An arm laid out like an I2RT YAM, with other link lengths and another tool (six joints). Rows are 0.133 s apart.
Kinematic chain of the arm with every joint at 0, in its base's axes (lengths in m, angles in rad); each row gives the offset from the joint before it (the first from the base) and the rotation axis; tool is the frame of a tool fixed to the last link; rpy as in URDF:
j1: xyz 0 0 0.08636 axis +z
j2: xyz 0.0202 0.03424 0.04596 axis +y
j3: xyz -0.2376 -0.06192 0 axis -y
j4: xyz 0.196 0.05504 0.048 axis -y
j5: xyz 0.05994 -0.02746 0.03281 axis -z
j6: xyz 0.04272 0 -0.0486 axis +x
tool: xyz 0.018 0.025 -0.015 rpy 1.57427 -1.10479 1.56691
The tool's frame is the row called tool.
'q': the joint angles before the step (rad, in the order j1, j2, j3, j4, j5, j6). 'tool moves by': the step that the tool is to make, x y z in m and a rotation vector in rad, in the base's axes. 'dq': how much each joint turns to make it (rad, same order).
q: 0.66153, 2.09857, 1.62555, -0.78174, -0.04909, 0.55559
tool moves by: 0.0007, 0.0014, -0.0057, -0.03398, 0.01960, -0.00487
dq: 0.00466, 0.02851, 0.02342, -0.03109, 0.01684, 0.00480
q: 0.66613, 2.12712, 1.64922, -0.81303, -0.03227, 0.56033
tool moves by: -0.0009, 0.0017, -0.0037, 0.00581, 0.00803, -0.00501
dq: 0.00417, 0.00634, -0.00975, 0.01380, -0.00664, 0.01146
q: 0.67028, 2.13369, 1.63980, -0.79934, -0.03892, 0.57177
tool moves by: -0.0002, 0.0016, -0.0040, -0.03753, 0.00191, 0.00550
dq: 0.00843, 0.02019, 0.01960, -0.02446, 0.02790, -0.00455
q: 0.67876, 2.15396, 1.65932, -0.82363, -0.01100, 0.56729
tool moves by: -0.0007, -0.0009, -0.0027, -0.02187, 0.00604, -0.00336
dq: 0.00164, 0.00668, 0.00070, -0.01246, 0.01403, 0.00167
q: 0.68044, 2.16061, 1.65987, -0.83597, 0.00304, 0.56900
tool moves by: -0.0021, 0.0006, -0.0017, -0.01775, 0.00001, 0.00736
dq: 0.00723, 0.00272, -0.00141, -0.00707, 0.01336, -0.00324
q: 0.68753, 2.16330, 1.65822, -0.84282, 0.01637, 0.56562
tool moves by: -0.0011, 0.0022, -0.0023, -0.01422, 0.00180, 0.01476
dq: 0.00802, 0.01180, 0.01012, -0.00860, 0.00812, -0.00870
